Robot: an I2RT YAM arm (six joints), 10 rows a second.
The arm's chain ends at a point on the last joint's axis. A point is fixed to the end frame.
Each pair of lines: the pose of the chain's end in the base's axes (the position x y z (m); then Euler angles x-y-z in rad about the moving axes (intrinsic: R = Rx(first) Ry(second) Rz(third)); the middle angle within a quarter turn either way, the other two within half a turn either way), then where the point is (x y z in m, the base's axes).
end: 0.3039, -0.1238, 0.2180, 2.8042, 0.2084, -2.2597
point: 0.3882 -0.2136 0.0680
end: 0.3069, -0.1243, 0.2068, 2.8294, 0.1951, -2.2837
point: 0.3897 -0.2095 0.0533
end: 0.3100, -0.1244, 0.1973, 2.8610, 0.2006, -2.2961
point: 0.3942 -0.2040 0.0416
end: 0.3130, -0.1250, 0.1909, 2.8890, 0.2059, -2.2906
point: 0.3979 -0.2004 0.0335
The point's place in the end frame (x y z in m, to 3 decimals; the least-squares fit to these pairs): -0.057 0.014 0.185
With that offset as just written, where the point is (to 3 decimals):
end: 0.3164, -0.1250, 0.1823, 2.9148, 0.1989, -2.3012
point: 0.400 -0.196 0.022
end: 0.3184, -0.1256, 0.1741, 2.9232, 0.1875, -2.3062
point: 0.401 -0.195 0.013
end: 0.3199, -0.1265, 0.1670, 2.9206, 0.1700, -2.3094
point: 0.399 -0.197 0.004
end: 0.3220, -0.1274, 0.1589, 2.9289, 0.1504, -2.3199
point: 0.398 -0.196 -0.006
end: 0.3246, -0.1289, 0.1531, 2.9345, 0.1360, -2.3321
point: 0.399 -0.196 -0.013
